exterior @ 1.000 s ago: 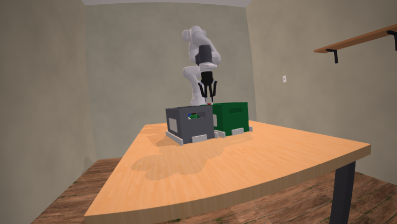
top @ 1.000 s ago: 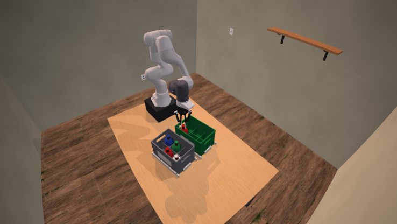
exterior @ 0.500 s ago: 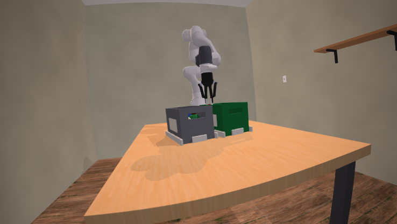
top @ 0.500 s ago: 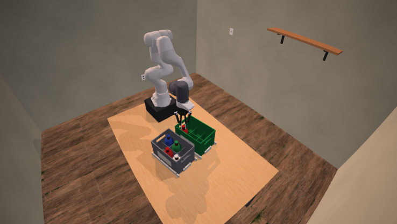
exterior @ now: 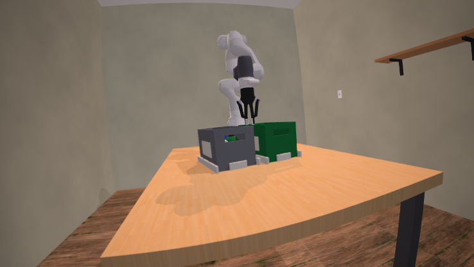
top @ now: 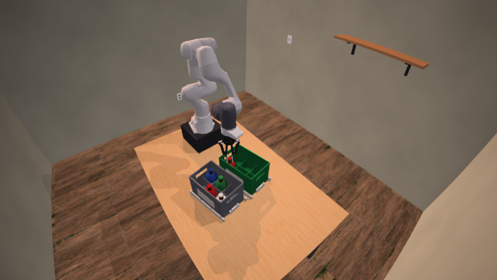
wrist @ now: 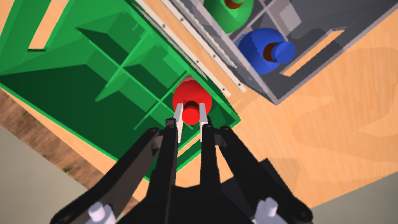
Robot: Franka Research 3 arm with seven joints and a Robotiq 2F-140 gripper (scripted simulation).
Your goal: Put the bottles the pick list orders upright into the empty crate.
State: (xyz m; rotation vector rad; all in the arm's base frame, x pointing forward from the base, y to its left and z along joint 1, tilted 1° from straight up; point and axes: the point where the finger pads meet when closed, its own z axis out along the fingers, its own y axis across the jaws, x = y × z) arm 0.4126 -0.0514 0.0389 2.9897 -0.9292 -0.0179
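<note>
Right now my hand is 90 mm above the green crate, 80 mm short of it and 60 mm to the right of it. The rest, counted from my hand: grey crate: 170 mm to the right, 100 mm ahead, 90 mm below; then blue-label bottle: 150 mm to the right, 90 mm below; then green-label bottle: 130 mm to the right, 90 mm below, 90 mm ahead.
</note>
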